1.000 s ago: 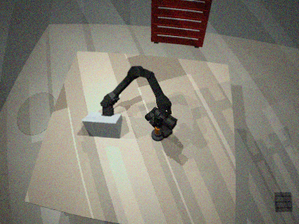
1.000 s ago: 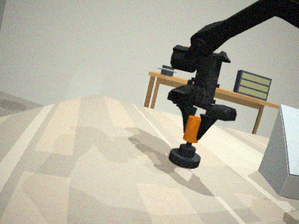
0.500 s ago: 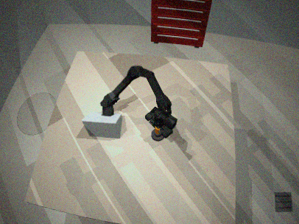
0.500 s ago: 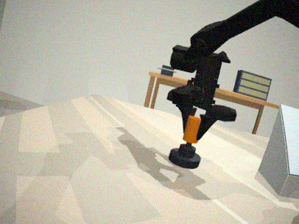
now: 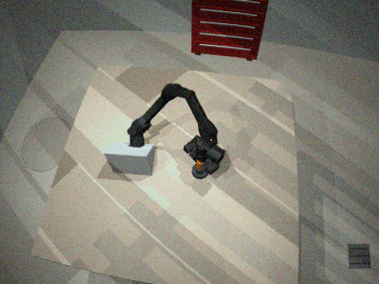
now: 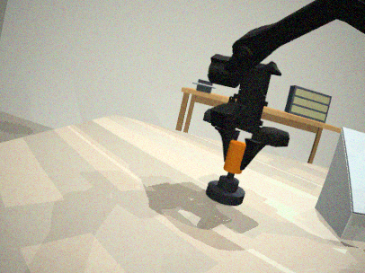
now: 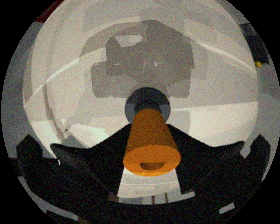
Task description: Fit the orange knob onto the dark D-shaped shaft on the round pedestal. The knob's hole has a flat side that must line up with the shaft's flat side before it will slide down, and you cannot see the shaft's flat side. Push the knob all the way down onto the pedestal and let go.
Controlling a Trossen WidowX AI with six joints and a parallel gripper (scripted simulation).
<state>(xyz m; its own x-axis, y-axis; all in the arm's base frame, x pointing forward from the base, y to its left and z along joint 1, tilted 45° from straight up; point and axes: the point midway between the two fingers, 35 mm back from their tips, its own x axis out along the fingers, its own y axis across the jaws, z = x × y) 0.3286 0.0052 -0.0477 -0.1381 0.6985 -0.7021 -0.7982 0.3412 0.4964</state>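
My gripper tip is now 2 cm below the orange knob. From my gripper tip the other things lie so: dark round pedestal: 4 cm below.
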